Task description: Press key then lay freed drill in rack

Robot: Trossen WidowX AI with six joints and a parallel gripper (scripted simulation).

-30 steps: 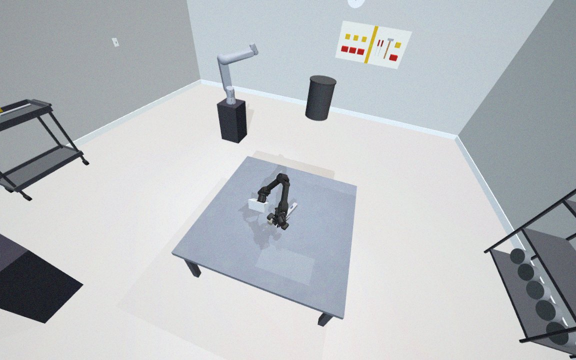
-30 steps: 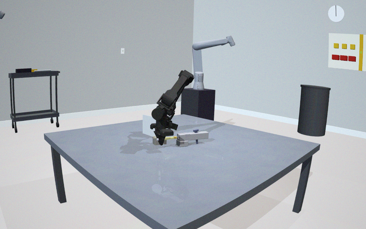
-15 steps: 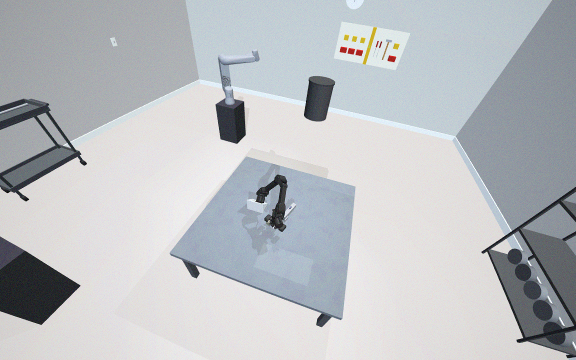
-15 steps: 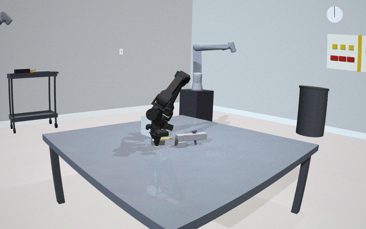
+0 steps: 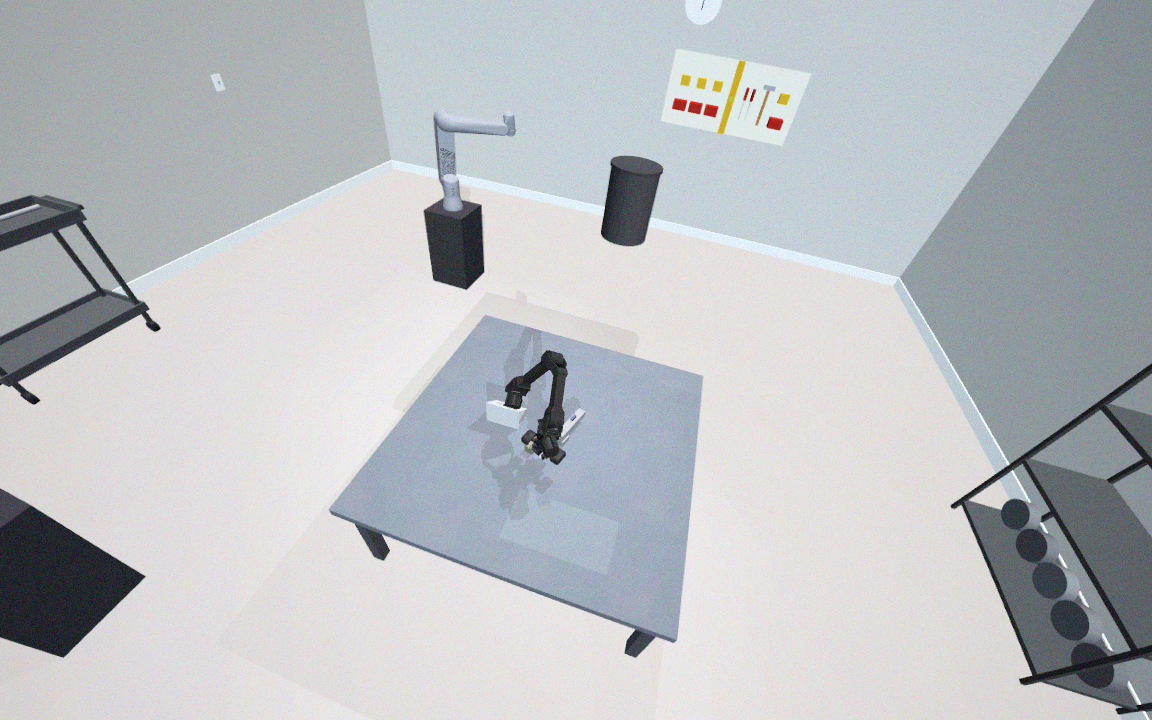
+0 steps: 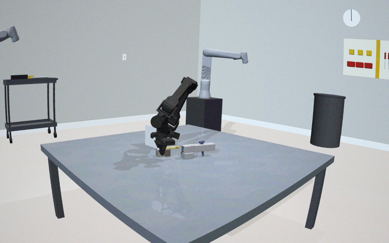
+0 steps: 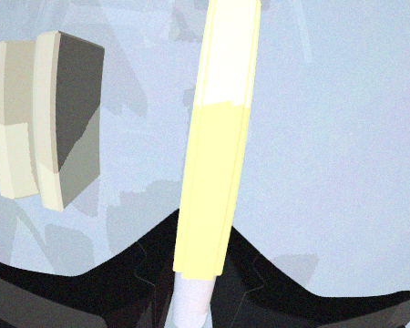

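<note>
The drill lies 10 mm ahead of my gripper tip, 40 mm to the left of it and 30 mm above it. Round my gripper tip: grey housing block: 60 mm ahead, 190 mm to the left, 10 mm above; then tan rack: 60 mm behind, 60 mm to the left, 10 mm below; then dark key: 60 mm ahead, 220 mm to the left, 20 mm above.
</note>
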